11 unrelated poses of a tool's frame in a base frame.
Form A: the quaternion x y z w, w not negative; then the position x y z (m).
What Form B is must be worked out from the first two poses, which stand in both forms.
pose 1, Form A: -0.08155, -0.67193, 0.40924, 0.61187, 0.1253, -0.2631, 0.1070
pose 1, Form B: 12.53, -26.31, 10.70, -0.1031, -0.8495, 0.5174, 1.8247
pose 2, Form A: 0.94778, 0.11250, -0.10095, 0.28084, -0.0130, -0.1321, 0.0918
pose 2, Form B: -1.30, -13.21, 9.18, 0.9875, 0.1172, -0.1052, 2.5723
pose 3, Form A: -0.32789, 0.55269, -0.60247, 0.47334, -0.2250, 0.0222, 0.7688
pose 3, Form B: -22.50, 2.22, 76.88, -0.3722, 0.6274, -0.6839, 2.1554
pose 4, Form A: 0.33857, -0.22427, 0.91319, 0.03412, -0.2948, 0.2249, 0.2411
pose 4, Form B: -29.48, 22.49, 24.11, 0.3388, -0.2244, 0.9137, 3.0733
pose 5, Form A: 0.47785, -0.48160, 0.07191, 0.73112, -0.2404, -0.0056, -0.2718
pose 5, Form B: -24.04, -0.56, -27.18, 0.7004, -0.7059, 0.1054, 1.5017
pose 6, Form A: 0.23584, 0.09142, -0.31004, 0.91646, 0.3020, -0.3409, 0.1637
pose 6, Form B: 30.20, -34.09, 16.37, 0.5894, 0.2285, -0.7749, 0.8233
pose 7, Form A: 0.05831, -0.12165, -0.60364, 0.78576, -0.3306, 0.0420, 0.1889
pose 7, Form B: -33.06, 4.20, 18.89, 0.0943, -0.1967, -0.9759, 1.3337
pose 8, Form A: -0.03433, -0.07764, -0.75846, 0.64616, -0.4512, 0.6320, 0.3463
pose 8, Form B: -45.12, 63.20, 34.63, -0.0450, -0.1017, -0.9938, 1.7365
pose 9, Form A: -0.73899, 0.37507, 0.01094, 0.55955, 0.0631, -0.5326, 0.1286
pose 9, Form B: 6.31, -53.26, 12.86, -0.8916, 0.4525, 0.0132, 1.9539
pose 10, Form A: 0.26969, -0.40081, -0.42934, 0.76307, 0.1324, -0.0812, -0.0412
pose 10, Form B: 13.24, -8.12, -4.12, 0.4173, -0.6202, -0.6643, 1.4055
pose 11, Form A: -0.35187, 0.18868, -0.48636, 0.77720, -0.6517, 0.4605, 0.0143
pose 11, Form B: -65.17, 46.05, 1.43, -0.5592, 0.2998, -0.7729, 1.3612
